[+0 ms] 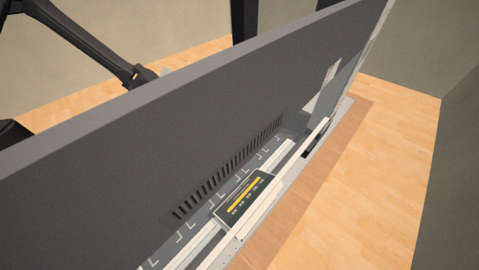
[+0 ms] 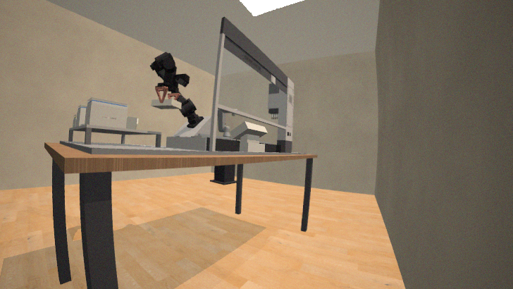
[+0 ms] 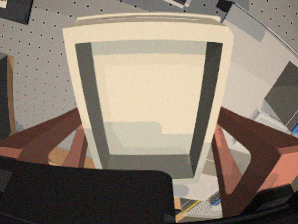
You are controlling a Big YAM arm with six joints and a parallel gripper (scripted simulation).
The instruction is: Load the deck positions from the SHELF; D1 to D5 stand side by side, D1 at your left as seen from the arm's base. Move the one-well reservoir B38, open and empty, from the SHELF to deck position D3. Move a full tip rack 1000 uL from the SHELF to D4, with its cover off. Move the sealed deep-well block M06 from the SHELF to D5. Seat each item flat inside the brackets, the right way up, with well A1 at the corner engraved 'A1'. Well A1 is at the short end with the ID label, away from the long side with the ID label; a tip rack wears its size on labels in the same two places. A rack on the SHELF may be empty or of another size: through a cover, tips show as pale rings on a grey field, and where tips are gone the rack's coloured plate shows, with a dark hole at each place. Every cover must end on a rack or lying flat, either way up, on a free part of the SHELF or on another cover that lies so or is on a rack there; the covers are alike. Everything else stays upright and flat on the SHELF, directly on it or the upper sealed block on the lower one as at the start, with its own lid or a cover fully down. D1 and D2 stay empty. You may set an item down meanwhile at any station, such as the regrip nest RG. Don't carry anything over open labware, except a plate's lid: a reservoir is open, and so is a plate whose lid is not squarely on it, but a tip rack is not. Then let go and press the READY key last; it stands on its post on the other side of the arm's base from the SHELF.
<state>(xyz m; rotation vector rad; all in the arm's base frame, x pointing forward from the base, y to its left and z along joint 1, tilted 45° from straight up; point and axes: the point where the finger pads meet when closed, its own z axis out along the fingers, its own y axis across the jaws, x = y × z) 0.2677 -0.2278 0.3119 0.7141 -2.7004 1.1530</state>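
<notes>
My hand is 1 cm above the cream one-well reservoir. Round my hand: pale sealed deep-well block (17 cm to the right, 16 cm behind, 10 cm below); shelf (23 cm to the right, 16 cm below, 10 cm behind); shelf label (22 cm below, 11 cm behind, 6 cm to the right).
</notes>
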